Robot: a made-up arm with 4 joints.
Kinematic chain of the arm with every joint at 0, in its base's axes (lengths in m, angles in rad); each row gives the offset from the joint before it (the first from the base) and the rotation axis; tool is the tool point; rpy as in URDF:
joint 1: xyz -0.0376 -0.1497 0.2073 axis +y
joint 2: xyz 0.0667 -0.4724 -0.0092 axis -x
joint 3: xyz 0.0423 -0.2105 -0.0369 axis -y
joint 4: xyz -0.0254 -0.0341 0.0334 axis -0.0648 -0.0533 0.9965
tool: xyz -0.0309 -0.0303 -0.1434 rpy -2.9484 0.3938 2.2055
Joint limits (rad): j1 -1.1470..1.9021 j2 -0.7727..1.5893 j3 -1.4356..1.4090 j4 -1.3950..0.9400
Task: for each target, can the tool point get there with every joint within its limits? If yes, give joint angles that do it. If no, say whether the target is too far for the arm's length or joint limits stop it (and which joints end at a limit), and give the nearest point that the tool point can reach.
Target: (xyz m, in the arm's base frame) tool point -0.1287 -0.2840 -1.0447
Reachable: no: too far | nearest point -0.0626 -0.7057 -0.1359 | short by 1.004 m
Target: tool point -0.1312 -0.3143 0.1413
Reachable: no: joint limits stop it (at a limit: joint 1, joint 2, joint 3) | nearest point -0.2269 -0.6036 0.2857 | short by 0.337 m
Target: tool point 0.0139 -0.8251 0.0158
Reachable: yes | joints -0.2965 -0.4136 -0.5930 -0.2898
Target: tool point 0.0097 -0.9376 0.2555
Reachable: yes | joints -0.1633 0.6074 -0.1423 0.3822
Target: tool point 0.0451 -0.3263 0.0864
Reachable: no: joint limits stop it (at a limit: joint 1, joint 2, joint 3) | nearest point 0.1619 -0.6021 0.1460 | short by 0.305 m
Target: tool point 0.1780 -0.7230 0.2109
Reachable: yes | joints 1.6447 1.3871 -0.8263 -0.7282
